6 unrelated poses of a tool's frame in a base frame.
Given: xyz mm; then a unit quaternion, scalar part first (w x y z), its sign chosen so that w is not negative.
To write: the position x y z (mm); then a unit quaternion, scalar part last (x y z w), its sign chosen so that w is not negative. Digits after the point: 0 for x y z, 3 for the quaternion.
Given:
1: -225 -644 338 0.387 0.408 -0.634 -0.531
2: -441 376 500 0.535 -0.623 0.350 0.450
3: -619 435 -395 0.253 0.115 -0.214 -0.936
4: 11 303 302 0.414 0.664 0.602 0.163
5: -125 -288 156 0.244 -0.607 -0.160 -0.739
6: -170 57 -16 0.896 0.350 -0.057 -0.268
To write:
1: -225 -644 338 0.408 -0.634 -0.531 0.387
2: -441 376 500 -0.623 0.350 0.450 0.535
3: -619 435 -395 0.115 -0.214 -0.936 0.253
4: 11 303 302 0.664 0.602 0.163 0.414
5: -125 -288 156 -0.607 -0.160 -0.739 0.244
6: -170 57 -16 0.350 -0.057 -0.268 0.896
